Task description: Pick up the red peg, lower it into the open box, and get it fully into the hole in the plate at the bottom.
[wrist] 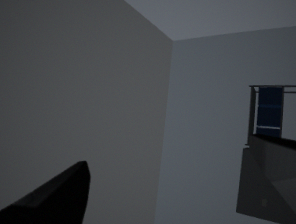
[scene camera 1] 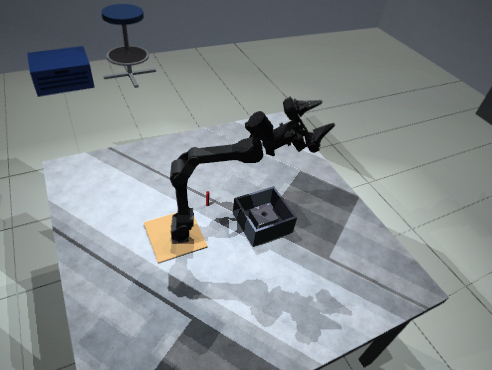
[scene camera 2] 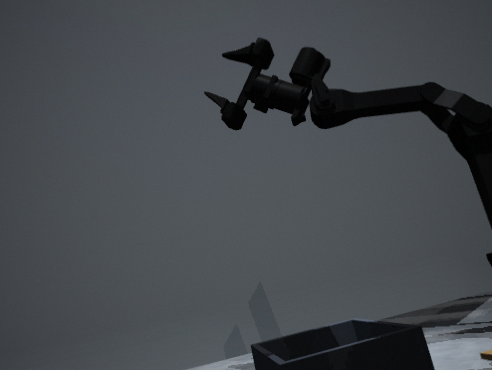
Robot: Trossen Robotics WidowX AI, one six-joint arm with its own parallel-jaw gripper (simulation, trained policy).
Labels:
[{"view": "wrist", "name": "my gripper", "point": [170, 156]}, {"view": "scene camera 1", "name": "my gripper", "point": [328, 113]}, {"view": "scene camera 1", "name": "dark box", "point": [287, 219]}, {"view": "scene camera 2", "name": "my gripper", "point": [213, 74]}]

